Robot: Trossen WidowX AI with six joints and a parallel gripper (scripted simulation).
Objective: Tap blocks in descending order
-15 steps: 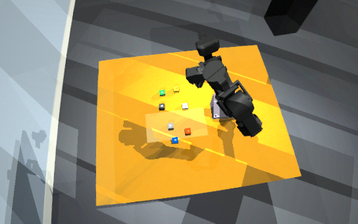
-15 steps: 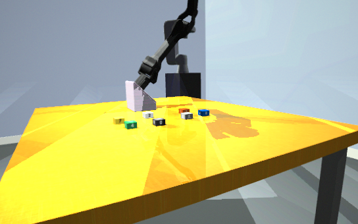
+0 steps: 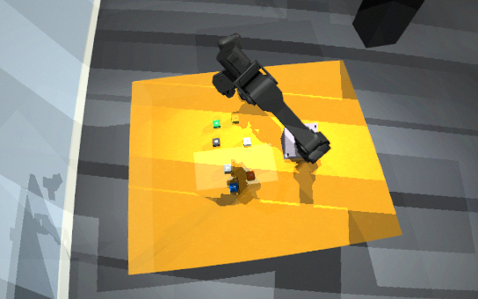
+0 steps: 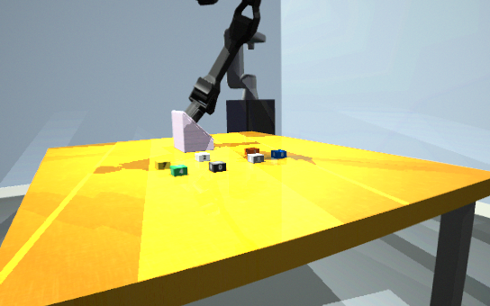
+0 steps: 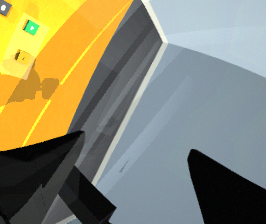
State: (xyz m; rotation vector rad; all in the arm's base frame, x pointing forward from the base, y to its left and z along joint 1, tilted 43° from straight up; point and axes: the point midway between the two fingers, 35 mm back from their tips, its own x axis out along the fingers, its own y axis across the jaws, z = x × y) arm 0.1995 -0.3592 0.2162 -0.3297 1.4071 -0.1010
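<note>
Now: the blue block 440 mm below my gripper tip, 270 mm to the left of it and 60 mm ahead of it. Round my gripper tip: green block 440 mm below, 80 mm ahead, 40 mm to the right; yellow block 440 mm below, 40 mm to the right, 10 mm behind; white block 440 mm below, 80 mm to the left, 40 mm behind.
</note>
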